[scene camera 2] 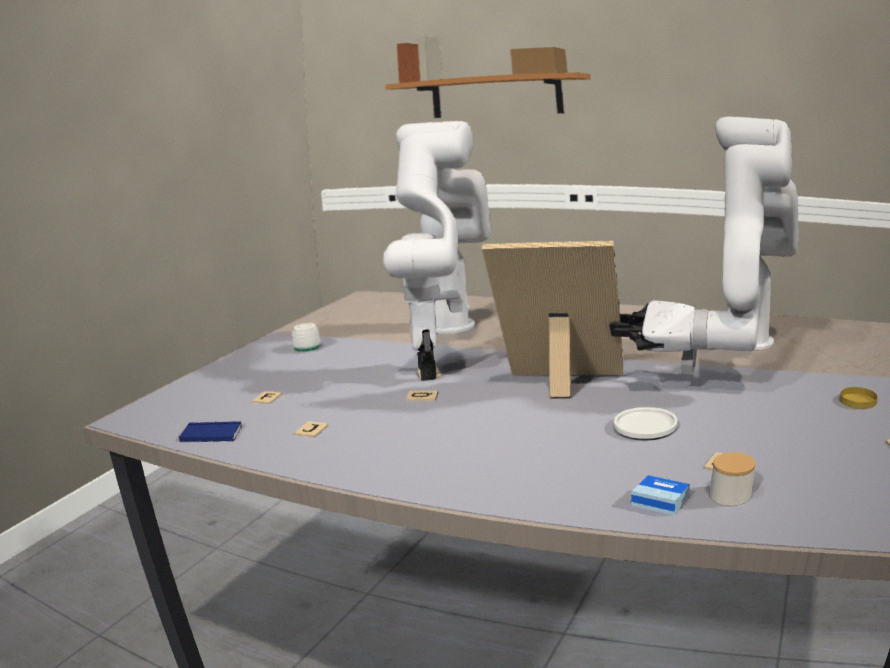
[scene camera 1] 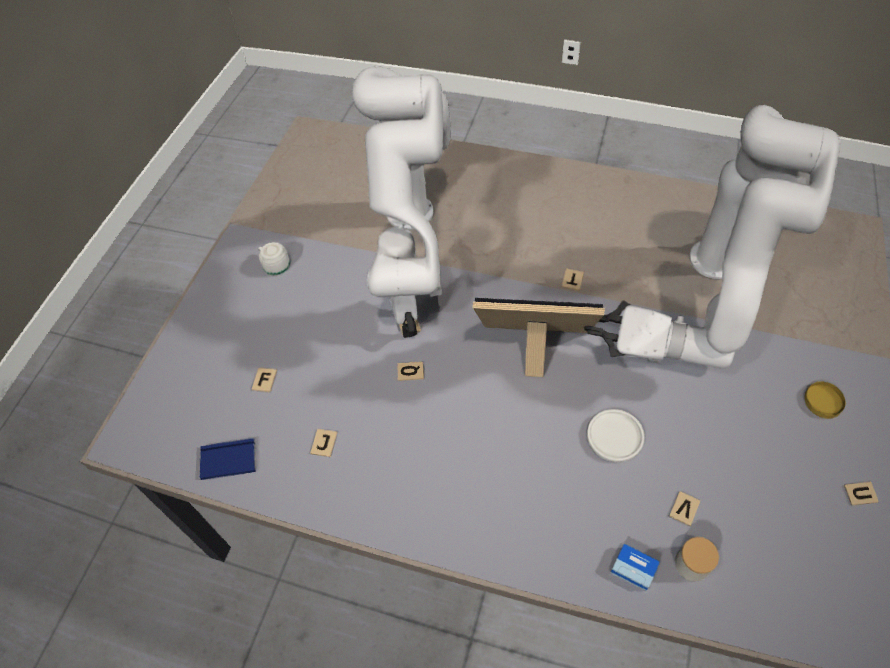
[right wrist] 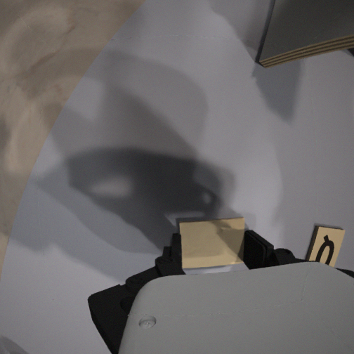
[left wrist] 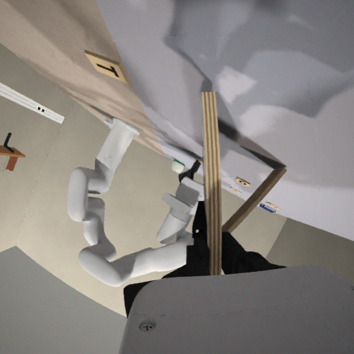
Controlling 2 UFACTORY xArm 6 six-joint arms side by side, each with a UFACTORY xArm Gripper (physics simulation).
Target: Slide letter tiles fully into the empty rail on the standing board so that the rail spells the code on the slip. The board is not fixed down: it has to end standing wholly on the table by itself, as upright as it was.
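Where they show: left gripper, fingertip midpoint: (scene camera 2: 611, 324); right gripper, fingertip midpoint: (scene camera 2: 427, 374) (scene camera 1: 406, 324); left arm's base at its link origin: (scene camera 1: 714, 260); right arm's base at its link origin: (scene camera 2: 450, 327).
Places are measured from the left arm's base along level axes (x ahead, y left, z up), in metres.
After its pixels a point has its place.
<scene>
The standing board (scene camera 1: 503, 317) @(x 0.452, y -0.436, z 0.197 m) (scene camera 2: 531, 287) @(x 0.461, y -0.410, z 0.222 m) (left wrist: 211, 150) (right wrist: 310, 30) is upright, its back and prop leg toward the scene cameras; rail and slip lettering are hidden. My left gripper (scene camera 1: 602, 319) @(x 0.373, y -0.276, z 0.134 m) (scene camera 2: 618, 329) @(x 0.373, y -0.276, z 0.134 m) (left wrist: 209, 246) is shut on the board's side edge. My right gripper (scene camera 1: 409, 329) @(x 0.392, y -0.681, z 0.003 m) (scene camera 2: 427, 371) @(x 0.392, y -0.681, z 0.003 m) (right wrist: 212, 247) points down at the table, fingers against both sides of a blank-faced tile (right wrist: 212, 242). Letter tiles lie flat: Q (scene camera 1: 410, 371) @(x 0.515, y -0.631, z 0.006 m) (scene camera 2: 421, 395) @(x 0.517, y -0.631, z 0.006 m) (right wrist: 326, 247), F (scene camera 1: 263, 379) @(x 0.625, y -0.947, z 0.006 m), J (scene camera 1: 323, 442) @(x 0.733, y -0.753, z 0.006 m), T (scene camera 1: 572, 278) @(x 0.156, y -0.334, z 0.004 m) (left wrist: 106, 66), Λ-like (scene camera 1: 685, 507) @(x 0.673, y -0.001, z 0.006 m), U-like (scene camera 1: 861, 493) @(x 0.552, y 0.348, z 0.006 m).
A white dish (scene camera 1: 616, 435) @(x 0.553, y -0.162, z 0.010 m) lies in front of the board. A blue box (scene camera 1: 635, 566) @(x 0.823, y -0.082, z 0.027 m) and a lidded jar (scene camera 1: 697, 558) @(x 0.790, y 0.023, z 0.059 m) stand near the front edge. A navy case (scene camera 1: 227, 458) @(x 0.829, y -0.935, z 0.012 m), a white cup (scene camera 1: 273, 258) @(x 0.325, y -1.048, z 0.059 m) and an amber dish (scene camera 1: 824, 399) @(x 0.343, y 0.271, z 0.002 m) are farther out.
</scene>
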